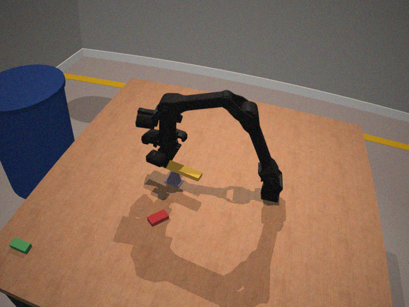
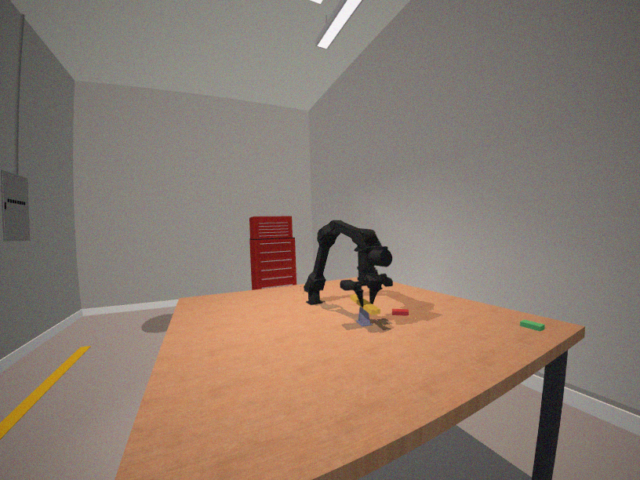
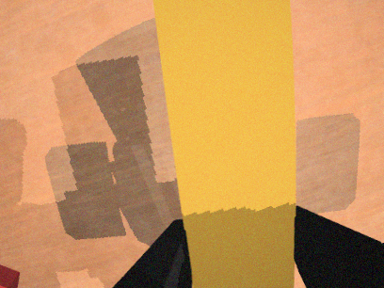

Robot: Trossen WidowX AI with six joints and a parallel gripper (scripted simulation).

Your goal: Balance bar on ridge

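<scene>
The yellow bar is 3 cm behind my gripper tip and 1 cm to the left of it. The rest, counted from my gripper tip: green block (46 cm to the left, 35 cm ahead, 7 cm below); red block (19 cm to the left, 7 cm below, 3 cm behind).
</scene>
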